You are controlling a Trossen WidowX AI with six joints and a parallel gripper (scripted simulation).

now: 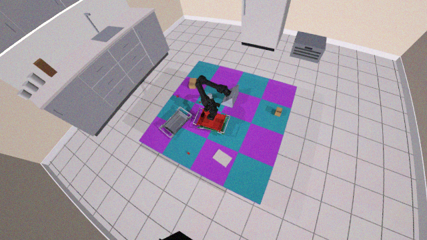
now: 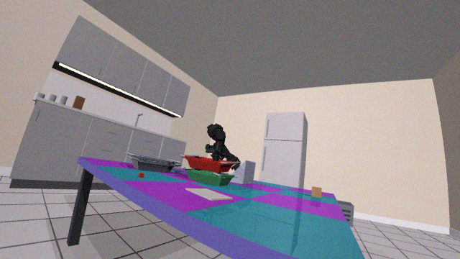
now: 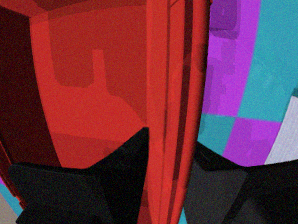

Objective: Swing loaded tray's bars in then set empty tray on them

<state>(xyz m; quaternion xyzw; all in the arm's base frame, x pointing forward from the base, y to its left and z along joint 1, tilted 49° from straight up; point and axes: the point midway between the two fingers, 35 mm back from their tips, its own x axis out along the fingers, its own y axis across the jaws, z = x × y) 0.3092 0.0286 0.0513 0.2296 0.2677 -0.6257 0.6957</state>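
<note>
Right now my gripper tip is 7 cm short of the red tray and 3 cm below it. Also, from my gripper tip: white flat plate (33 cm ahead, 22 cm to the left, 8 cm below).
</note>
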